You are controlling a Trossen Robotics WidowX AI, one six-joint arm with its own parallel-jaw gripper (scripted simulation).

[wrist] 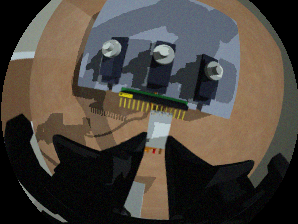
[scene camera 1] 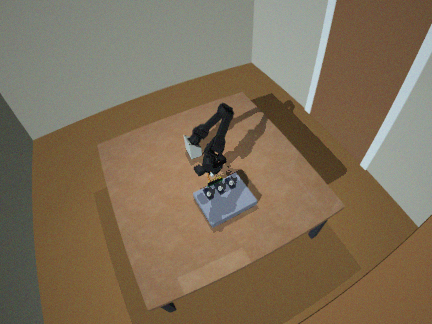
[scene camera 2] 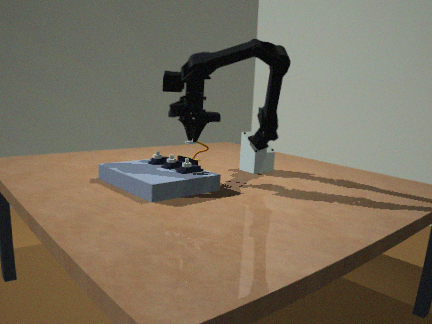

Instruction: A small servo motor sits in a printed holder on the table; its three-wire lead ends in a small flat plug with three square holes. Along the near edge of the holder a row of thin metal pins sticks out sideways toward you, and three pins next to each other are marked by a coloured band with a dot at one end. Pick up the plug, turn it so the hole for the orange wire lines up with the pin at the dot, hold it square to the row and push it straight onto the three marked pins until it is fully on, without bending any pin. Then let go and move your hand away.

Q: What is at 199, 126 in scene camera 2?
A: The gripper.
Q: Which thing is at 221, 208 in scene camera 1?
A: A grey-blue printed holder.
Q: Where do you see a grey-blue printed holder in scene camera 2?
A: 152, 183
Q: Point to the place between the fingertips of the gripper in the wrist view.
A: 156, 138
